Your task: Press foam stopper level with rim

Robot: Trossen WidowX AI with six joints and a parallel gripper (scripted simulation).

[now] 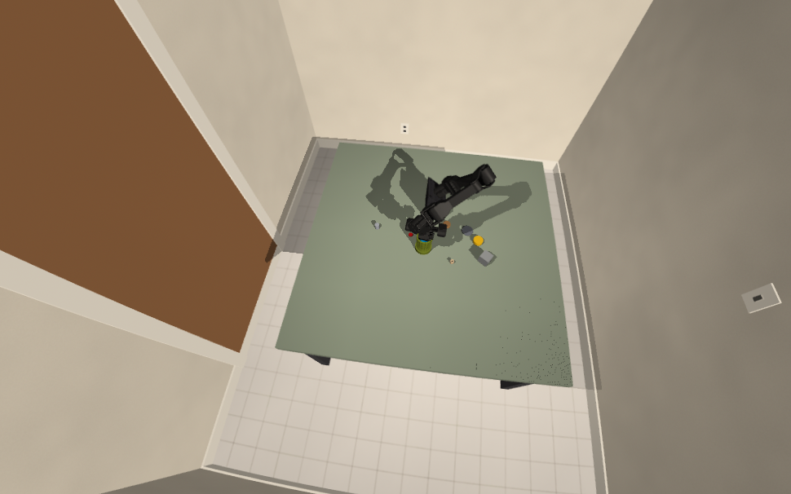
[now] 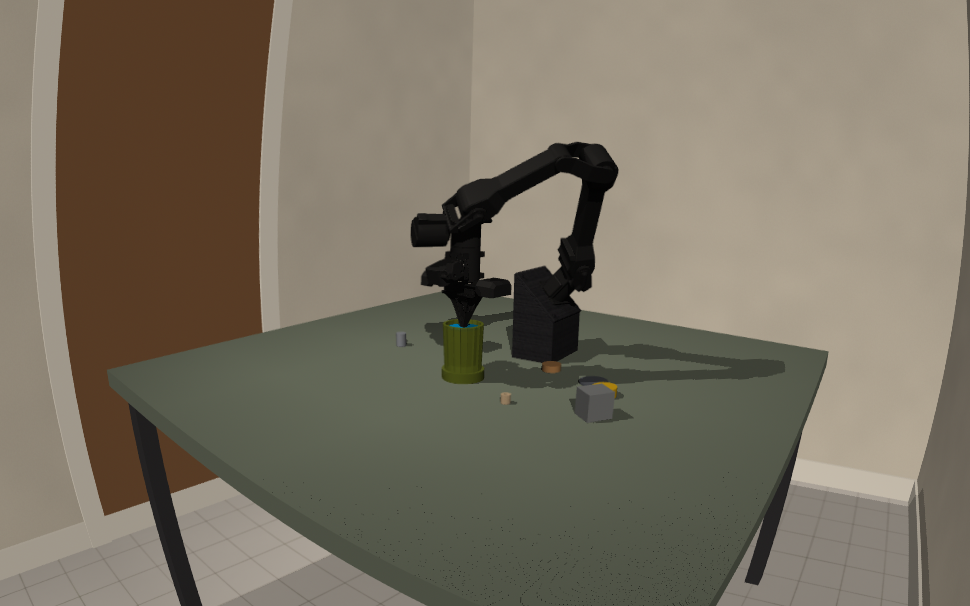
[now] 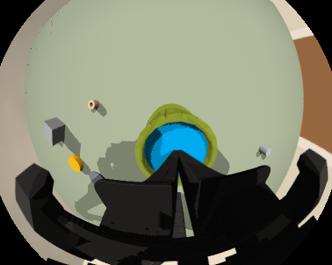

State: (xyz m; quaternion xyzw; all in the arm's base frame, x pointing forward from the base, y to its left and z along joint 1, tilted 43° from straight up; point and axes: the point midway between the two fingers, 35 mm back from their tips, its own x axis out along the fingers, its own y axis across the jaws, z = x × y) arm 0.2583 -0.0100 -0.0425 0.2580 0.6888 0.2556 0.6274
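Right now my hand is 40 mm above the blue foam stopper. The rest, counted from my hand: brown disc: 150 mm behind, 130 mm below, 110 mm to the left; then tan peg: 150 mm to the left, 130 mm below, 60 mm ahead; then red dot: 130 mm below, 70 mm to the right, 60 mm behind.
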